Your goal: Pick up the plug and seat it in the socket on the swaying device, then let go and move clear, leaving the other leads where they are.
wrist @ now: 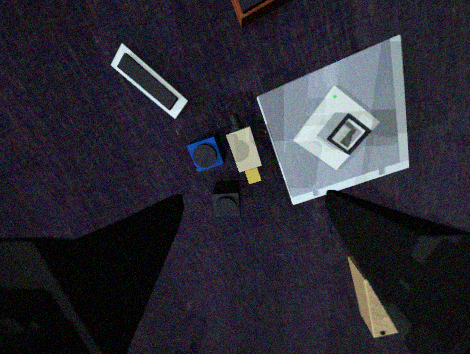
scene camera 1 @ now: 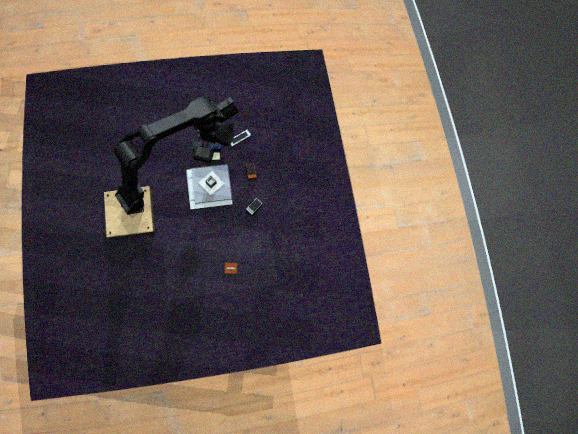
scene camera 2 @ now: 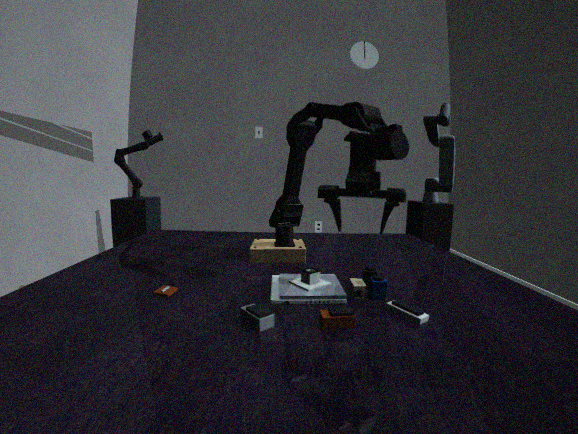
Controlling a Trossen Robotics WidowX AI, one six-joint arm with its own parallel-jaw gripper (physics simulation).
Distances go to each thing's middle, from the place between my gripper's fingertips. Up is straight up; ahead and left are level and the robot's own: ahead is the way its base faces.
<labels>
The plug (wrist: 240,138) is 13 cm below my hand. From my hand the other things lie so: device (scene camera 2: 310,284) 2 cm behind, 10 cm to the right, 11 cm below; then blue block (wrist: 208,151) 2 cm ahead, 4 cm to the left, 12 cm below.
</labels>
